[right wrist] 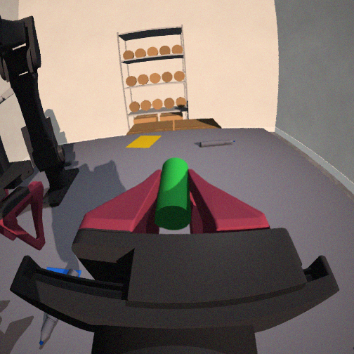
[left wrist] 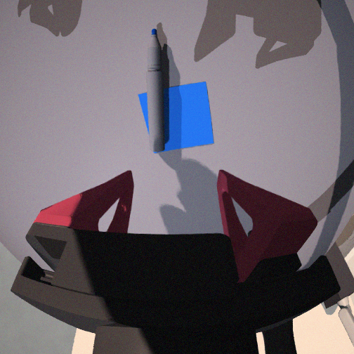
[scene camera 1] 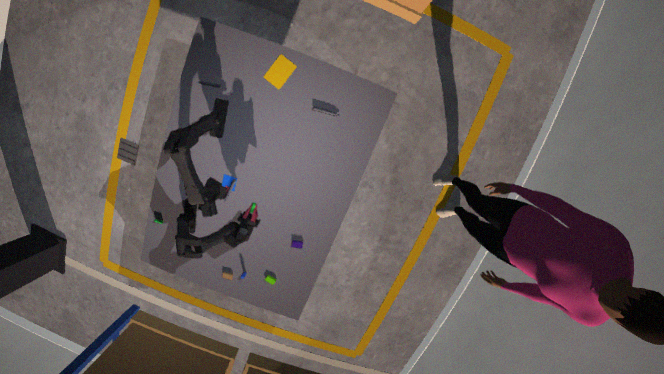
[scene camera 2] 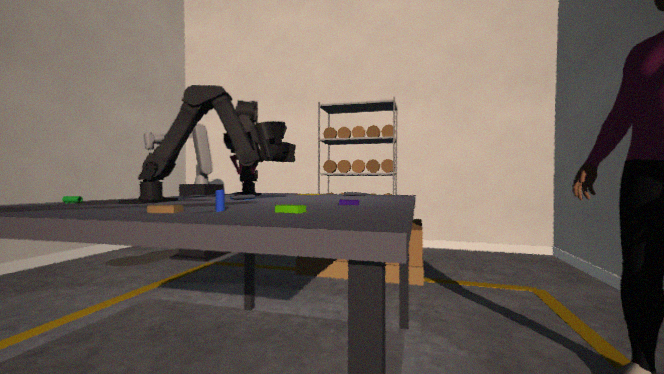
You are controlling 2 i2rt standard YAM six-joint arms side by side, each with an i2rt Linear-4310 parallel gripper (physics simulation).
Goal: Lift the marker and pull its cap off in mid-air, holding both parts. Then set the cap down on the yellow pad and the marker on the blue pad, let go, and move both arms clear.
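Places are measured from the left arm's base along level axes (x up, y right, z ahead), in millimetres.
Pixels of known places: left gripper, fingertip midpoint: (scene camera 1: 222, 185) (scene camera 2: 245, 174); right gripper, fingertip midpoint: (scene camera 1: 254, 204) (scene camera 2: 291, 152); left arm's base, link origin: (scene camera 1: 219, 118); right arm's base, link origin: (scene camera 1: 190, 216) (scene camera 2: 151, 202).
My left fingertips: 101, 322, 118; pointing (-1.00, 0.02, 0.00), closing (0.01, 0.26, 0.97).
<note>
Ahead of a thing's pixels: the offset from my left fingertips to its middle, as dx, dy, dz.
The grey marker (left wrist: 156, 110) (right wrist: 48, 327) with a blue tip lies uncapped across the left part of the blue pad @(-101, +11, -6) (left wrist: 192, 115) (scene camera 1: 229, 179) in the left wrist view; its tip end reaches past the pad's upper edge. My left gripper (left wrist: 174, 177) is open and empty, above and behind the marker's rear end, apart from it. My right gripper (right wrist: 174, 176) (scene camera 1: 253, 214) is shut on the green cap @(+85, +46, +195) (right wrist: 173, 200) (scene camera 1: 253, 206) and holds it above the table. The yellow pad @(-101, -622, +148) (scene camera 1: 280, 72) (right wrist: 144, 141) is bare, far from both grippers.
A grey pen-like object @(-92, -482, +428) (scene camera 1: 325, 106) (right wrist: 216, 143) lies near the yellow pad. A green cylinder @(-91, +351, -406) (scene camera 1: 158, 218) (scene camera 2: 72, 199), tan block @(-94, +596, +66) (scene camera 1: 227, 274) (scene camera 2: 165, 209), upright blue cylinder @(-77, +551, +167) (scene camera 1: 243, 275) (scene camera 2: 220, 201), lime block @(-94, +548, +331) (scene camera 1: 270, 278) (scene camera 2: 290, 209) and purple block @(-94, +270, +442) (scene camera 1: 297, 244) (scene camera 2: 349, 202) are on the table.
</note>
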